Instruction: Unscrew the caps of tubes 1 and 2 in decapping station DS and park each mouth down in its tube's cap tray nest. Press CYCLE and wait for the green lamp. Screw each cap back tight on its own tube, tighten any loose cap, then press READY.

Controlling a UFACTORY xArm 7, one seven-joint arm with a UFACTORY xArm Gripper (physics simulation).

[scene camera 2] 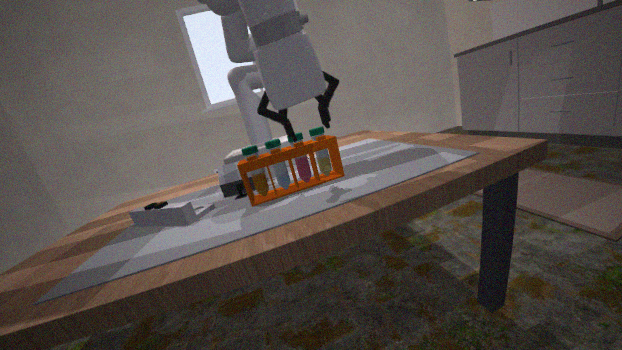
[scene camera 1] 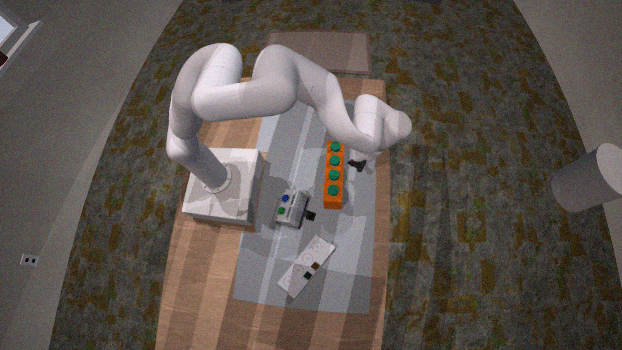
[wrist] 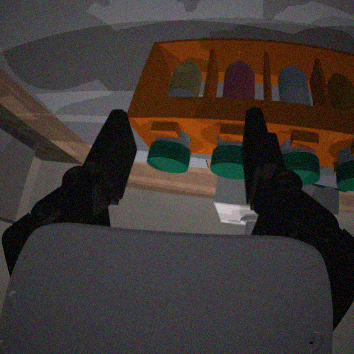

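Where they show: gripper, fingertip midpoint: [scene camera 2: 310, 132] [scene camera 1: 352, 154] [wrist: 186, 127]; arm's base, link origin: [scene camera 2: 262, 144] [scene camera 1: 216, 177].
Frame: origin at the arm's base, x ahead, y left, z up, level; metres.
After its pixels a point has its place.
Note:
An orange rack [scene camera 1: 332, 205] @[y -0.008, x 0.425, z -0.038 m] [scene camera 2: 338, 159] @[y 0.208, x 0.426, z -0.044 m] [wrist: 200, 106] @[y 0.155, x 0.434, z -0.002 m] holds several upright tubes with green caps on. The end cap [scene camera 1: 335, 146] @[y 0.175, x 0.402, z 0.034 m] [scene camera 2: 316, 131] @[y 0.175, x 0.418, z 0.029 m] [wrist: 169, 155] @[y 0.173, x 0.417, z 0.032 m] is on the tube with yellow liquid. The neighbouring cap [scene camera 1: 334, 160] @[y 0.123, x 0.407, z 0.034 m] [wrist: 227, 161] @[y 0.131, x 0.424, z 0.034 m] is on the magenta tube. My gripper [scene camera 1: 357, 164] @[y 0.157, x 0.464, z 0.034 m] [scene camera 2: 310, 131] @[y 0.157, x 0.464, z 0.034 m] [wrist: 186, 127] @[y 0.157, x 0.464, z 0.034 m] is open and empty, beside this end of the rack at about cap height. One finger overlaps the magenta tube's cap in the wrist view; contact cannot be told. A white tray [scene camera 1: 322, 247] @[y -0.151, x 0.419, z -0.076 m] [scene camera 2: 160, 216] @[y -0.225, x 0.425, z -0.060 m] has faint circles. Tube numbers and labels are unreadable.
A grey box [scene camera 1: 294, 209] @[y -0.053, x 0.308, z -0.009 m] with a blue button [scene camera 1: 285, 198] @[y -0.021, x 0.268, z -0.015 m] and a green button [scene camera 1: 281, 210] @[y -0.064, x 0.265, z -0.015 m] stands between rack and robot base [scene camera 1: 225, 200] @[y -0.076, x 0.064, z 0.000 m]. A black block [scene camera 1: 310, 215] @[y -0.049, x 0.356, z -0.071 m] sits at its side. The white tray bears a brown square [scene camera 1: 316, 265] @[y -0.219, x 0.415, z -0.033 m] and a dark green square [scene camera 1: 308, 275] @[y -0.257, x 0.397, z -0.033 m].

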